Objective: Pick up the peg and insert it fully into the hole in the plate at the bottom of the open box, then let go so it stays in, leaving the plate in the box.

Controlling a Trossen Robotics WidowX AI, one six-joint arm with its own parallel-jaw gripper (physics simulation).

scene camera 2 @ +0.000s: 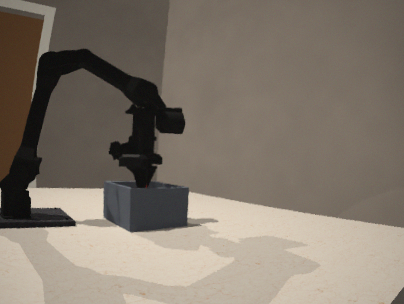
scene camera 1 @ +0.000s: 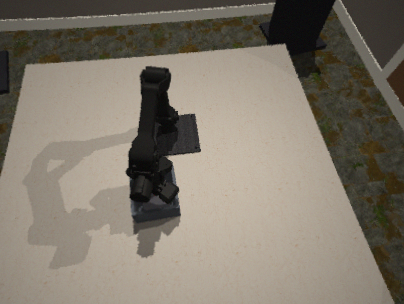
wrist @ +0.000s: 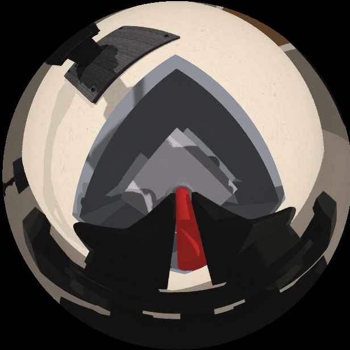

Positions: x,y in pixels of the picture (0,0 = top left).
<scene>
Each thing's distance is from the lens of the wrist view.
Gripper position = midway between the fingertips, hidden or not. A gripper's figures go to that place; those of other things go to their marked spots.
my gripper (wrist: 183,197): 10 cm
blue-grey box (wrist: 176,93): 11 cm
</scene>
